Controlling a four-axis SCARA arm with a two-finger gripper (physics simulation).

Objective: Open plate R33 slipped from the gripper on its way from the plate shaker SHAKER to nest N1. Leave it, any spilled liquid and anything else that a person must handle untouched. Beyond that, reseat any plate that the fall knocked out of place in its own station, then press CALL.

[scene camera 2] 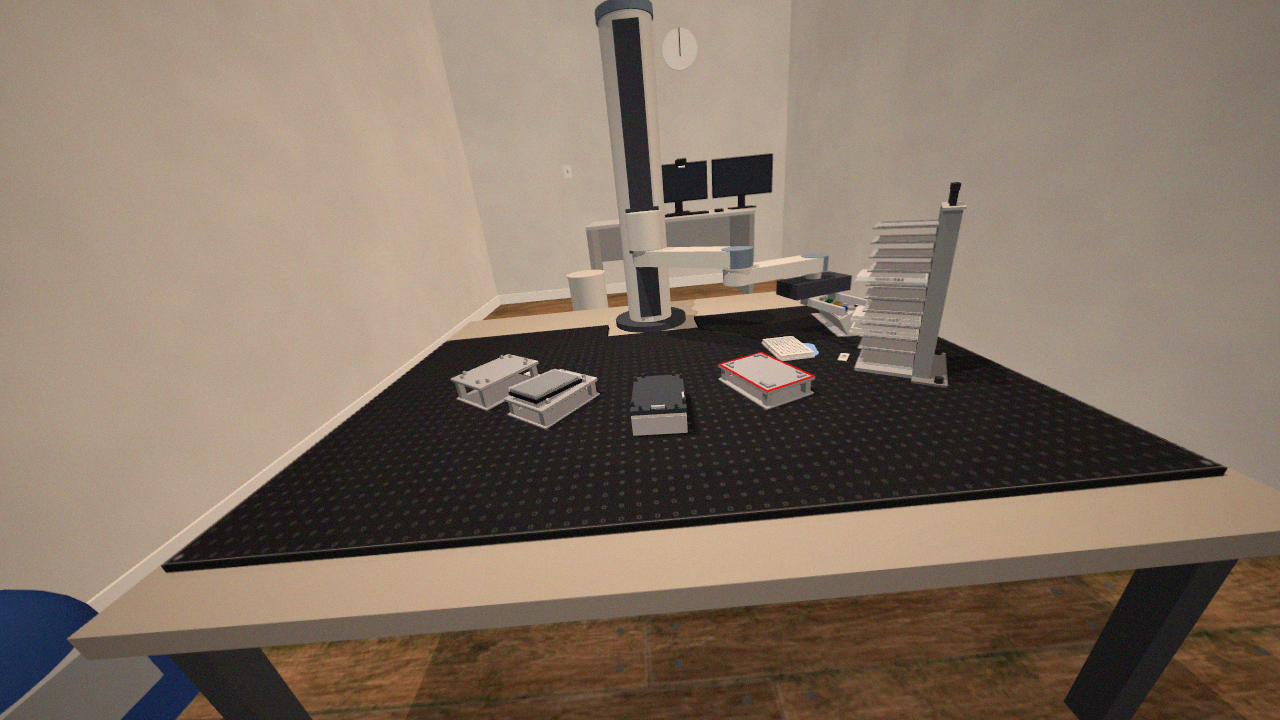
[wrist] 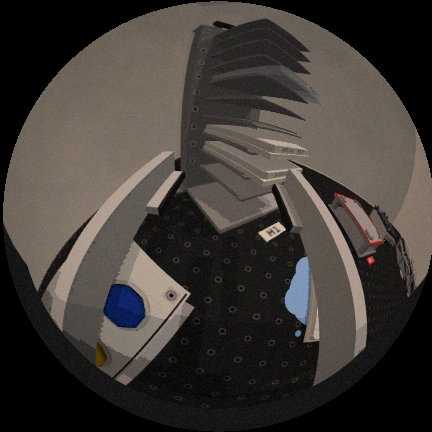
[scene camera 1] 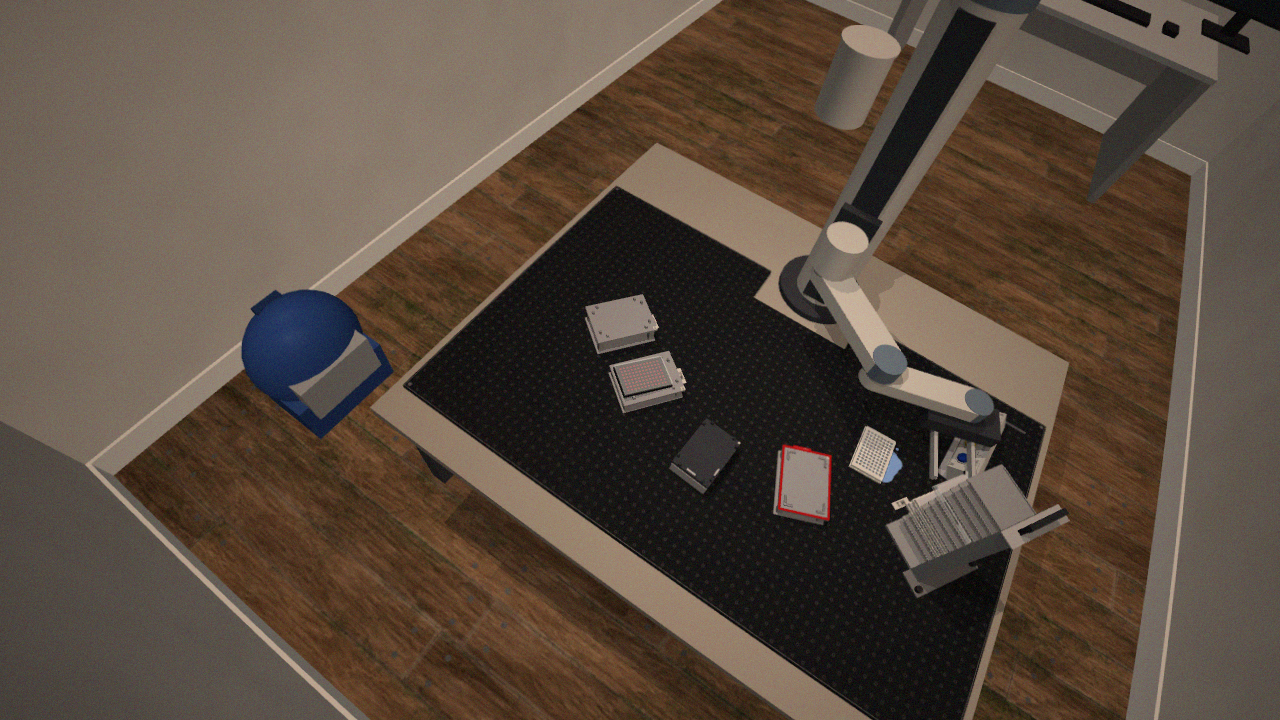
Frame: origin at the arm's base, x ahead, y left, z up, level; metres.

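Where they show: gripper, fingertip midpoint: [wrist: 230, 168]; arm's base, link origin: [scene camera 2: 650, 321].
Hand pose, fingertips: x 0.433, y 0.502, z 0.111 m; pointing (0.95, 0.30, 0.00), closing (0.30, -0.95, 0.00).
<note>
Each offset is from my fingertips to the top centre of the thing. "pt": to the spot under its first point.
My gripper [scene camera 1: 953, 465] [wrist: 230, 168] is shut at its narrow stance, a gap between its fingers and no object in it. It hangs beside the white button panel, whose blue button {dx -0.105, dy +0.017, dz -0.024 m} [scene camera 1: 963, 457] [wrist: 125, 306] shows; a yellow button {pt dx -0.148, dy +0.012, dz -0.034 m} [wrist: 101, 354] is partly behind the left finger. The CALL label is not readable. The open plate R33 {dx -0.015, dy -0.168, dz -0.084 m} [scene camera 1: 872, 452] [scene camera 2: 787, 347] [wrist: 314, 320] lies on the mat, partly behind the right finger in the wrist view. Blue liquid {dx -0.030, dy -0.108, dz -0.097 m} [scene camera 1: 893, 467] [scene camera 2: 811, 349] [wrist: 298, 292] is beside it. A dark plate {dx +0.174, dy -0.750, dz -0.030 m} [scene camera 1: 642, 376] [scene camera 2: 547, 385] rests on a grey station; its exact seating is unclear.
The plate hotel [scene camera 1: 1011, 501] [scene camera 2: 939, 295] [wrist: 192, 110], tagged H1 {pt dx +0.060, dy -0.058, dz -0.096 m} [wrist: 272, 231], holds several plates close beyond the gripper. A red-bordered station {dx +0.172, dy -0.287, dz -0.052 m} [scene camera 1: 805, 483] [scene camera 2: 767, 372], a dark block {pt dx +0.262, dy -0.516, dz -0.043 m} [scene camera 1: 705, 454] [scene camera 2: 659, 394] and another grey station {dx +0.062, dy -0.894, dz -0.032 m} [scene camera 1: 620, 320] [scene camera 2: 494, 368] stand leftward.
</note>
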